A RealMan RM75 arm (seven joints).
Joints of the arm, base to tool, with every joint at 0 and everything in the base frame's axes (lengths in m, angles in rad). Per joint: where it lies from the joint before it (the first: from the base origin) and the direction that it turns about. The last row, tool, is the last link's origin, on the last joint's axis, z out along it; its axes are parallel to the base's.
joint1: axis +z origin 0 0 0.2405
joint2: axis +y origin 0 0 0
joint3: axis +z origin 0 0 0.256
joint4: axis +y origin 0 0 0
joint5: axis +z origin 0 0 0.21
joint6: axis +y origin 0 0 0
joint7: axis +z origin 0 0 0.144
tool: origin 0 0 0
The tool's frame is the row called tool.
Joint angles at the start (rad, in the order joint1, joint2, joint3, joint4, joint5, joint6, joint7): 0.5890 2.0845 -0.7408 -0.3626 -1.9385 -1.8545 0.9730
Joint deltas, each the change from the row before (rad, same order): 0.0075 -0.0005 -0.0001 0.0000 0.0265 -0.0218 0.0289; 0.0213 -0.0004 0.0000 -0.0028 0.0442 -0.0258 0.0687; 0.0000 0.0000 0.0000 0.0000 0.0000 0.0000 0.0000; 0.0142 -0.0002 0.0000 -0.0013 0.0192 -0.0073 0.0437
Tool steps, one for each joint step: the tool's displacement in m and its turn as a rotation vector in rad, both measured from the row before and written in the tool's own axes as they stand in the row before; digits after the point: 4 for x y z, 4 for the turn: -0.0065 -0.0010 0.0011 -0.0092 -0.0320 0.0156; -0.0123 -0.0043 0.0037 -0.0155 -0.0452 0.0375; 0.0000 0.0000 0.0000 0.0000 0.0000 0.0000; -0.0062 -0.0029 0.0028 -0.0083 -0.0166 0.0267
